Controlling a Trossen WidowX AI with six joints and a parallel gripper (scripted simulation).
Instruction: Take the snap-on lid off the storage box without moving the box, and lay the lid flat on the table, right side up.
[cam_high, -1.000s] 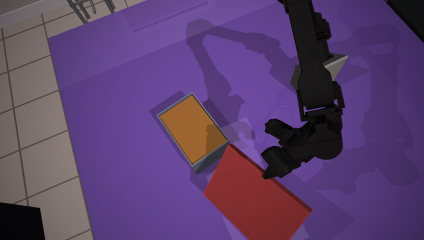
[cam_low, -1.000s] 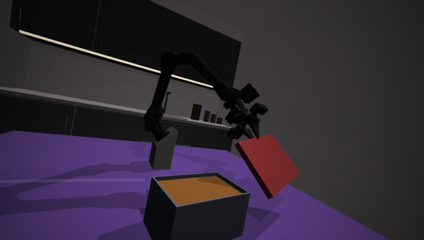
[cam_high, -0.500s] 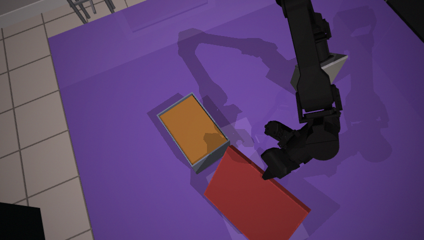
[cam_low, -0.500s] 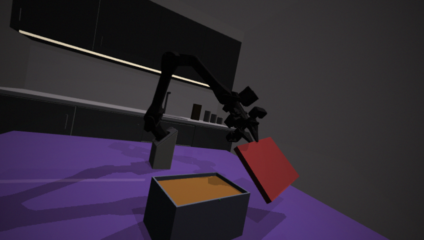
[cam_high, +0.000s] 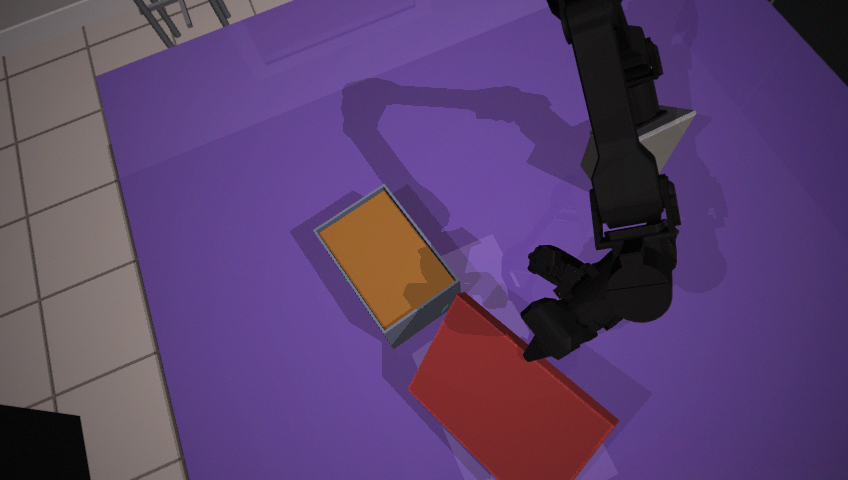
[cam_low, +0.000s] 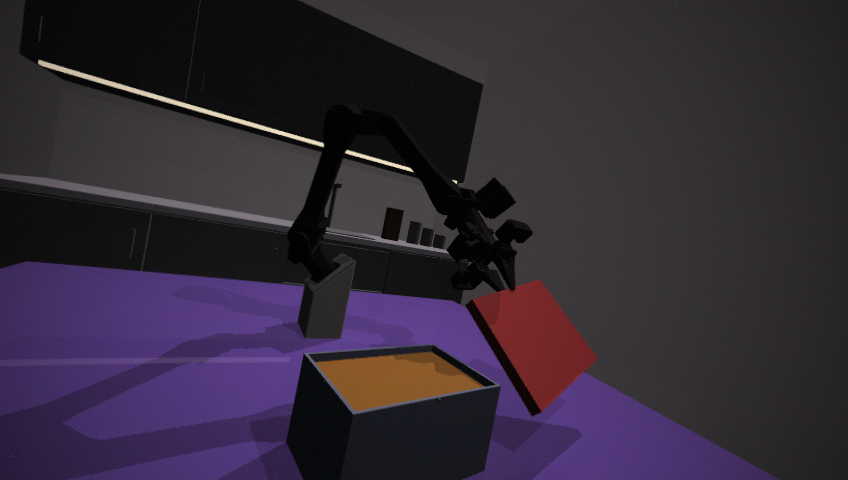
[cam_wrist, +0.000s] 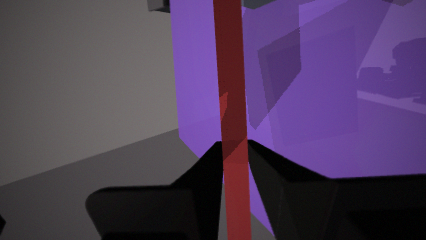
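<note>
Right now the red lid is 6 cm ahead of my gripper tip, 3 cm to the left of it and 5 cm below it. From my gripper tip the other things lie so: dark grey storage box: 9 cm ahead, 25 cm to the right, 14 cm below.
</note>
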